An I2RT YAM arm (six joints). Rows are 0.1 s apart.
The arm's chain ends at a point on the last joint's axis. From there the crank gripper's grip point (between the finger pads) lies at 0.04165 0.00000 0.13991 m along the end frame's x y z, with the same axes.
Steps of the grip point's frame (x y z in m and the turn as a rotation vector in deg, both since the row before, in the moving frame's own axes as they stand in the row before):
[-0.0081, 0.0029, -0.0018, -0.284, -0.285, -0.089]
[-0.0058, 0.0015, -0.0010, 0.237, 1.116, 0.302]
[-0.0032, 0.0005, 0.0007, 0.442, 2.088, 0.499]
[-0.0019, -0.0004, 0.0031, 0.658, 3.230, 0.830]
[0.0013, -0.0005, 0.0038, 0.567, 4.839, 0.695]
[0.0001, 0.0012, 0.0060, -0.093, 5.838, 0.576]
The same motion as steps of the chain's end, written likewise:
[-0.0074, 0.0023, -0.0020, -0.284, -0.285, -0.089]
[-0.0085, 0.0019, -0.0002, 0.237, 1.116, 0.302]
[-0.0083, 0.0012, 0.0023, 0.442, 2.088, 0.499]
[-0.0097, 0.0005, 0.0057, 0.658, 3.230, 0.830]
[-0.0104, 0.0003, 0.0078, 0.567, 4.839, 0.695]
[-0.0139, 0.0005, 0.0110, -0.093, 5.838, 0.576]

